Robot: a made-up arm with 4 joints.
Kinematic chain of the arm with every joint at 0, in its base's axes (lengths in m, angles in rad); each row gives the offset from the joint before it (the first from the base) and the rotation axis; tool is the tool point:
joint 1: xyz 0 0 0.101 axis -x
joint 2: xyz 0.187 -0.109 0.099 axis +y
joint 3: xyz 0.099 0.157 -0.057 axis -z
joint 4: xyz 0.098 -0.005 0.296 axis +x
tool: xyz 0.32 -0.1 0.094
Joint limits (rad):
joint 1: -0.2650..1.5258
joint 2: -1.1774..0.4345
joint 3: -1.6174..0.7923
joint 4: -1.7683..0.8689
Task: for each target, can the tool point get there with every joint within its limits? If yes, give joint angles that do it. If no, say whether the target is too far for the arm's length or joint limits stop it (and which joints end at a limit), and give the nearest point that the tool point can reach.
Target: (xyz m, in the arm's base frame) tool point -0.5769 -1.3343 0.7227
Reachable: no: too far | nearest point -0.0105 -0.4387 0.5443 | short by 1.075 m
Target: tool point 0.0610 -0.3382 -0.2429
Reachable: no: joint limits stop it (at a limit: joint 1, joint 2, joint 3, joint 4) | nearest point -0.1177 0.2166 -0.3503 | short by 0.593 m
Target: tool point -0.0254 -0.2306 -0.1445
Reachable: no: joint limits stop it (at a limit: joint 1, joint 2, joint 3, joint 4) | nearest point -0.1177 0.2166 -0.3503 | short by 0.501 m
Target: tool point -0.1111 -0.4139 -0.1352
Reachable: no: joint limits stop it (at a limit: joint 1, joint 2, joint 3) | nearest point 0.0873 -0.4565 0.4496 | short by 0.619 m
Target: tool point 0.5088 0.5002 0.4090
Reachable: yes | joints 1.1838 -0.5109 0.0098 0.5876
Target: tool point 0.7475 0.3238 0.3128
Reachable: yes | joints 0.4390 0.2268 -0.1961 -1.4389
